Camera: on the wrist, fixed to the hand. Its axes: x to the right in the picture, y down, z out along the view.
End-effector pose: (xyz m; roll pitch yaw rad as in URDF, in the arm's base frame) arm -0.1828 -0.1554 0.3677 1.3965 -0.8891 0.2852
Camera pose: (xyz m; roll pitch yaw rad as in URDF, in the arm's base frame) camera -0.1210 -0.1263 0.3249 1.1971 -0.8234 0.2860
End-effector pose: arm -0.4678 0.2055 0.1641 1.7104 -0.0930 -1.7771
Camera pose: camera -0.4373 0.1828 0.0931 1.5103 -0.0307 -1.7563
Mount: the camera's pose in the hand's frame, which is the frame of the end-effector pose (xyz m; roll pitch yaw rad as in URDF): 0.0093 -0.0763 -0.0241 -0.1992 0.0119 -0.0646
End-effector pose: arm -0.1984 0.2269 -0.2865 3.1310 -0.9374 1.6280
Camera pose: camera -0.2741 0.2093 -0.2652 2.8426 -0.9457 1.7387
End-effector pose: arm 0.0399 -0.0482 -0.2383 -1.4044 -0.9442 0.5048
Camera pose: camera 0.0118 -0.1053 -0.1890 -1.5685 -1.0055 0.4629
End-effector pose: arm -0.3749 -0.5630 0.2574 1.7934 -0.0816 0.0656
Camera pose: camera -0.3627 -0.5218 0.1893 1.5933 -0.0212 0.0915
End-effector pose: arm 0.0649 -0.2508 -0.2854 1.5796 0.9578 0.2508
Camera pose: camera 0.0037 -0.2409 -0.3368 1.4008 1.0222 0.2747
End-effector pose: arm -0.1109 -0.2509 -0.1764 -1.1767 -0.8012 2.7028
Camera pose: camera -0.0551 -0.2202 -0.1271 -1.3353 -0.8556 2.6482
